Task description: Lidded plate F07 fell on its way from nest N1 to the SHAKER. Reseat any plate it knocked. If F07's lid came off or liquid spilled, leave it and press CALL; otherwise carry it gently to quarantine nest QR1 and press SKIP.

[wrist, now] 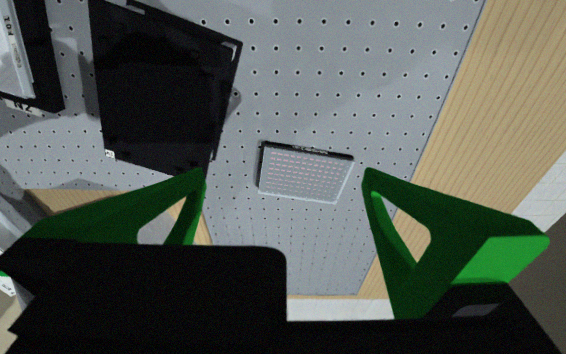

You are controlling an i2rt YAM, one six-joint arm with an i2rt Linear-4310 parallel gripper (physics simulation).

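Places are measured from the arm's base along level axes (x left, y ahead, z down), in millimetres.
Where they show: gripper, fingertip midpoint: (283, 176).
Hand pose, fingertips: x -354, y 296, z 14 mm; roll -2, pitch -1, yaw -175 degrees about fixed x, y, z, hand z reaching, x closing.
After its pixels a point has its place.
A lidded plate (306, 173) @[x -374, y 180, z 168 mm] with rows of pinkish wells and a dark edge band along its far side lies flat on the perforated board. Its clear cover appears to be on; the band's label is too blurred to read. My gripper (283, 176) @[x -354, y 296, z 14 mm] is open, with its two green fingers on either side of the plate in the view, and it hangs above the board. Nothing is between the fingertips. At the upper left a second plate (17, 50) @[x -73, y 377, z 159 mm] with a printed side label sits in the black nest marked N2 (50, 75) @[x -79, y 347, z 172 mm]. No spilled liquid shows around the plate on the board.
A large black slab-like fixture (162, 95) @[x -234, y 319, z 126 mm] with a small white corner tag stands left of the plate, near my left finger. The perforated grey board (350, 95) @[x -432, y 283, z 184 mm] ends at a wooden border (500, 90) @[x -630, y 273, z 197 mm] on the right. Another wooden piece (80, 200) shows at the lower left.
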